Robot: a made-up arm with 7 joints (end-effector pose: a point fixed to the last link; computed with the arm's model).
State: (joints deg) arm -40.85 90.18 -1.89 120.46 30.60 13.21 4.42
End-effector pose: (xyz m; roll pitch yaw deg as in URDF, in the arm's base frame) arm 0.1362 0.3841 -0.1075 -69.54 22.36 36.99
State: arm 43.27 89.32 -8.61 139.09 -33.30 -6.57 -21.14
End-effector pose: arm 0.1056 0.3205 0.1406 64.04 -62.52 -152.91
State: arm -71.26 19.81 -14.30 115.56 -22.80 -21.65 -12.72
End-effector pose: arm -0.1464 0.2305 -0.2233 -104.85 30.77 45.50
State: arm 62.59 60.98 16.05 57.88 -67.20 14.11 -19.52
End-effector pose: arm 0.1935 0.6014 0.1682 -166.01 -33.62 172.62
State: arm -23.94 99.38 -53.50 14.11 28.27 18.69 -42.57
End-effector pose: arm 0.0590 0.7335 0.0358 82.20 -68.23 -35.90
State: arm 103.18 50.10 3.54 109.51 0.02 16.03 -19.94
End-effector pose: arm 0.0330 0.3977 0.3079 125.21 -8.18 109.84
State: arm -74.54 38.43 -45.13 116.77 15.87 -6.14 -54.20
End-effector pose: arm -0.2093 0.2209 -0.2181 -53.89 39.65 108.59
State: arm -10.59 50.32 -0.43 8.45 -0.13 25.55 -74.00
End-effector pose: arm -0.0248 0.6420 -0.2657 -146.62 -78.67 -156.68
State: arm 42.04 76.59 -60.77 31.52 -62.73 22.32 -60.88
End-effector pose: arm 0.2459 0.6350 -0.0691 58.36 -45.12 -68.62
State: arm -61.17 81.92 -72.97 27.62 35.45 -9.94 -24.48
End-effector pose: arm -0.1720 0.6748 -0.1319 14.61 -9.60 48.64
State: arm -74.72 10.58 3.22 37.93 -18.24 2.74 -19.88
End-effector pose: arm -0.4298 0.3229 -0.2480 -1.46 -5.33 100.64
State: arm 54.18 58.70 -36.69 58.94 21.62 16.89 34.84
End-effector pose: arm 0.3481 0.4774 -0.0012 -93.43 16.37 57.44
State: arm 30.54 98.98 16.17 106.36 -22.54 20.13 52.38
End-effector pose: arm 0.1127 0.4297 0.2222 -67.75 -59.36 59.18
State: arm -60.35 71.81 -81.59 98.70 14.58 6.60 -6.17
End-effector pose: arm -0.2894 0.3678 -0.1862 36.30 55.36 109.55
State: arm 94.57 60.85 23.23 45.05 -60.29 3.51 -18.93
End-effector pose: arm 0.1075 0.6396 0.2259 -165.91 0.43 159.49
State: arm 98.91 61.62 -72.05 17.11 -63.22 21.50 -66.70
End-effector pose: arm 0.3171 0.5899 0.1833 119.59 -40.09 -119.01
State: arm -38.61 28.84 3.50 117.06 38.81 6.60 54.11
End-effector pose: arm 0.0201 0.3120 -0.2111 -157.28 50.53 -23.93
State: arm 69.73 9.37 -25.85 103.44 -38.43 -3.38 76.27
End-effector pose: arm 0.2967 0.1550 0.1256 -57.42 -40.72 -22.07
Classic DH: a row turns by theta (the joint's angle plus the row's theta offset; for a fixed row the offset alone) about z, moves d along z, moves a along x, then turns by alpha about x. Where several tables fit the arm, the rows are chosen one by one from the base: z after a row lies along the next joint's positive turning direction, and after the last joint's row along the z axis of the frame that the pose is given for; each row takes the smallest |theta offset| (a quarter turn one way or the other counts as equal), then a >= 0, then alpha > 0; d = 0 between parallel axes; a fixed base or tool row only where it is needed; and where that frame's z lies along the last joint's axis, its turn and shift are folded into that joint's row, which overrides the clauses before.
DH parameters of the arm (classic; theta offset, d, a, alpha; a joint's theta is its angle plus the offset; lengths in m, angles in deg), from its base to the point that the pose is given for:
base (fixed): 0 0.0426 -0.0276 90
joint 1: -90 -0.207 0.0098 -90
joint 2: -90 -0.0017 0.0185 90
joint 3: 90 -0.2949 0.029 90
joint 4: 0 -0.0284 0.0022 -90
joint 5: 0 -0.1996 -0.0196 -90
joint 6: -90 0.0202 0.0056 90
joint 7: -83.19 -0.0028 0.0147 -52.76
tool (fixed): -137.27 -0.0389 0 0

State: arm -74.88 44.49 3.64 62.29 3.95 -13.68 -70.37
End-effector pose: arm -0.2012 0.5241 -0.2288 -76.56 -41.16 95.21
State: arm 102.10 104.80 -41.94 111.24 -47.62 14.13 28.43
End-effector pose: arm 0.0392 0.4593 0.2451 171.71 -69.93 -170.03
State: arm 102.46 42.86 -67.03 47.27 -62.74 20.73 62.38
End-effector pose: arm 0.3909 0.3781 0.2162 -42.48 -46.52 64.81
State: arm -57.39 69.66 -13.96 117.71 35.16 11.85 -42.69
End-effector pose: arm 0.0157 0.3830 -0.2194 -71.04 15.94 79.98
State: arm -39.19 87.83 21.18 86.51 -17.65 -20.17 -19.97
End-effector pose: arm 0.1919 0.4987 -0.0285 -70.49 -46.73 18.98
